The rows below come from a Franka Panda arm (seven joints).
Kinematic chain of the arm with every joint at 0, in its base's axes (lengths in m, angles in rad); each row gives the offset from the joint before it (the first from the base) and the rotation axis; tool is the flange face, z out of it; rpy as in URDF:
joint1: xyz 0 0 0.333 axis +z
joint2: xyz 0 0 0 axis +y
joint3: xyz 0 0 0.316 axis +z
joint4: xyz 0.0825 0 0 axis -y
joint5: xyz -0.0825 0 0.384 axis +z
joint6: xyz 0 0 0 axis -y
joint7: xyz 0.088 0 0 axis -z
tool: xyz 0 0 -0.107 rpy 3.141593 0 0
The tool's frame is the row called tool.
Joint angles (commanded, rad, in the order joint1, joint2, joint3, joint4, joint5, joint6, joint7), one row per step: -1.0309 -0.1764 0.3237 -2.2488 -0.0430 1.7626 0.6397; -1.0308 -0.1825 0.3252 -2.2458 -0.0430 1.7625 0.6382; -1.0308 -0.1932 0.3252 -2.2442 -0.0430 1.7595 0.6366; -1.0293 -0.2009 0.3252 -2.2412 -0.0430 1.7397 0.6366; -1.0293 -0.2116 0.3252 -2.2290 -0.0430 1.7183 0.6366; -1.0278 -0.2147 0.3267 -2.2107 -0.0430 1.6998 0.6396; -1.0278 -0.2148 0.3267 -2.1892 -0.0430 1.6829 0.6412
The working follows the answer.
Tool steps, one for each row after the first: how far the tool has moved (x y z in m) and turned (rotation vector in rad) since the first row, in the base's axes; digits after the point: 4 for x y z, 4 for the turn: 0.0008 0.0006 0.0039 -0.0068 -0.0053 0.0032; 0.0003 0.0014 0.0090 -0.0147 -0.0099 0.0045; -0.0010 0.0037 0.0126 -0.0107 -0.0009 0.0042; -0.0014 0.0047 0.0213 -0.0142 0.0007 0.0028; 0.0008 0.0052 0.0296 -0.0181 0.0001 0.0022; 0.0029 0.0041 0.0381 -0.0219 -0.0031 0.0003
Tool pose at each row, in the base's axes (x y z in m, rotation vector in rad; rounded; the steps above come from the unrounded poses): 0.3443 -0.2961 0.4136 2.3603 -1.8807 -0.4910; 0.3451 -0.2955 0.4175 2.3623 -1.8775 -0.4778; 0.3446 -0.2947 0.4226 2.3616 -1.8761 -0.4644; 0.3433 -0.2925 0.4262 2.3578 -1.8736 -0.4784; 0.3429 -0.2915 0.4349 2.3532 -1.8740 -0.4766; 0.3451 -0.2909 0.4432 2.3508 -1.8742 -0.4719; 0.3472 -0.2921 0.4517 2.3490 -1.8771 -0.4646

